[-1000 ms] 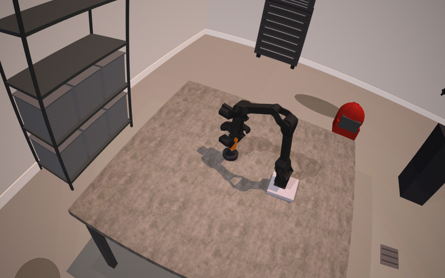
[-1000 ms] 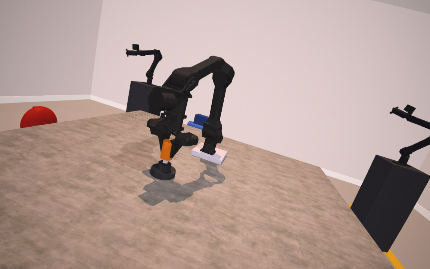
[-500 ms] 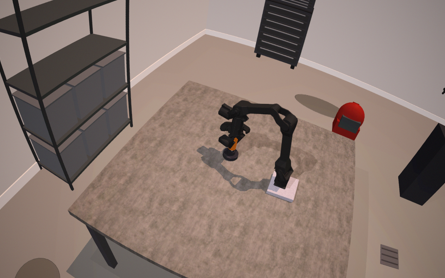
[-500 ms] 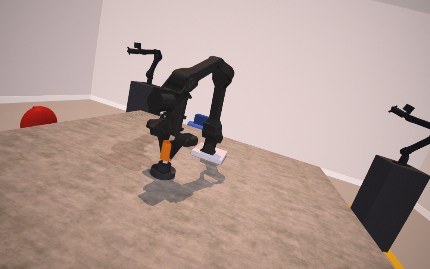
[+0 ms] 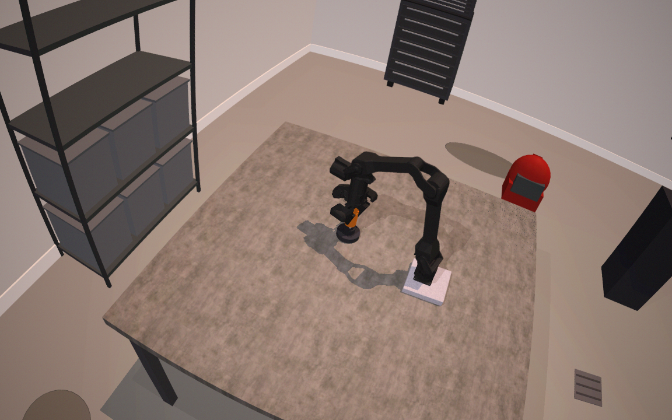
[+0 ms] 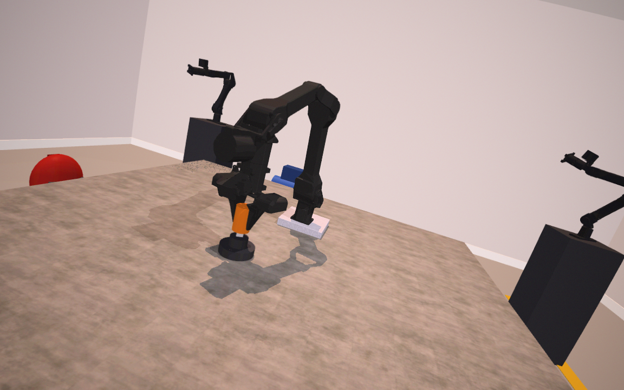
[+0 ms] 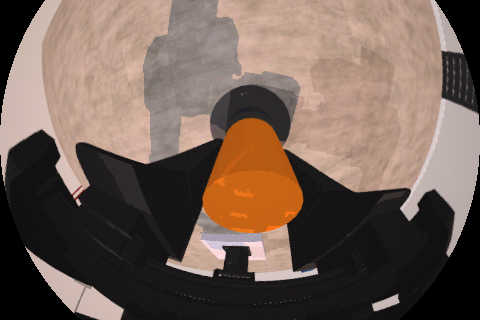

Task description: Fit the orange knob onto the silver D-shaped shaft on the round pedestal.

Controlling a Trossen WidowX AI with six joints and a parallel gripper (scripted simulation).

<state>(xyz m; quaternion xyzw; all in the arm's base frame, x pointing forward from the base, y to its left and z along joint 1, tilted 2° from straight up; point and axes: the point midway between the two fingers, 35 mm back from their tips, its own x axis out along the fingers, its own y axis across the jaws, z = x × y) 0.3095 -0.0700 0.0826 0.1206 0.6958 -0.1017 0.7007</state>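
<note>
The round pedestal is 40 mm below my gripper tip. From my gripper tip the other things lie so: orange knob: 30 mm above.
</note>
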